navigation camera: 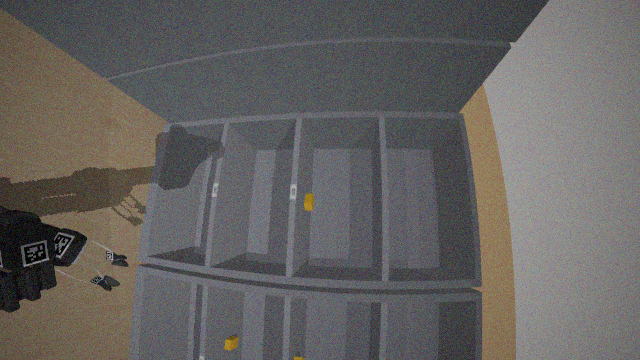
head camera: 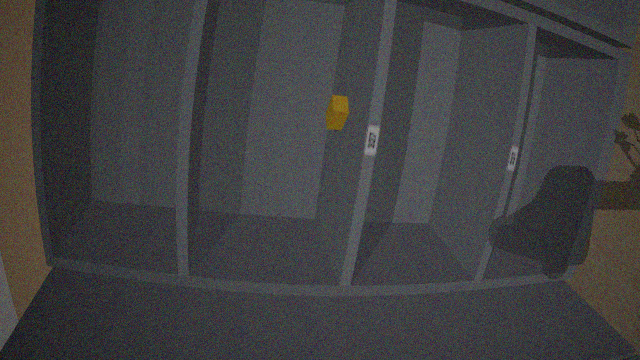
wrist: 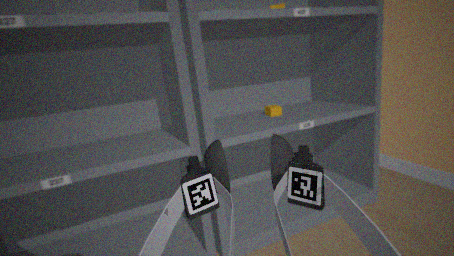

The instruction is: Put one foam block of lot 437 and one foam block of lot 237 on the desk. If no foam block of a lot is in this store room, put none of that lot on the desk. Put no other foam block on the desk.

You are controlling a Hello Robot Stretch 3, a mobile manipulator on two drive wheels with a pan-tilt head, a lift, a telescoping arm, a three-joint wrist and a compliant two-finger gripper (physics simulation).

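Places are measured from the robot's base along level axes (x ahead, y left, z up), in metres.
Where they show: gripper, fingertip midpoint: (navigation camera: 122,274) (wrist: 247,155).
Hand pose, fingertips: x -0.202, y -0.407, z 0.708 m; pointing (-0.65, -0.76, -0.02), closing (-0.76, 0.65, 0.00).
Observation:
Things, the pixels of their top centre, and the offset from my fingertips. "spot": a spot on its surface instead. Level surfaces: height alone.
- yellow foam block at its top centre: (head camera: 329,111) (navigation camera: 312,201) 0.065 m ahead, 0.962 m right, 0.328 m up
- white label at a spot on its surface: (head camera: 371,140) (navigation camera: 293,191) spot: 0.148 m ahead, 0.726 m right, 0.267 m up
- second yellow block at its top centre: (wrist: 272,106) (navigation camera: 234,343) 0.818 m back, 0.702 m right, 0.130 m down
- third yellow block at its top centre: (wrist: 277,7) 0.785 m back, 0.602 m right, 0.328 m up
- Tan floor at its surface level: 0.708 m down
In the turned head view, a yellow foam block (head camera: 338,112) (navigation camera: 309,202) rests in one shelf unit beside a white label (head camera: 371,140) (navigation camera: 293,191) on a shelf edge. In the neighbouring unit, a second yellow block (navigation camera: 231,343) (wrist: 273,111) sits on a middle shelf, near a label (wrist: 306,125). A third yellow block (navigation camera: 298,358) (wrist: 277,6) shows partly on the shelf above. The lot numbers are too blurred to read. My gripper (navigation camera: 116,271) (wrist: 247,155) is open and empty, in front of the shelf units and apart from the blocks. The desk does not show in these views.
Two grey shelf units stand side by side; uprights (wrist: 186,80) meet between them. The left unit carries another label (wrist: 56,181), also blurred. A dark shadow (head camera: 545,220) (navigation camera: 180,157) falls on one unit's low end. Tan floor (navigation camera: 75,135) (wrist: 417,215) lies before and beside the units.

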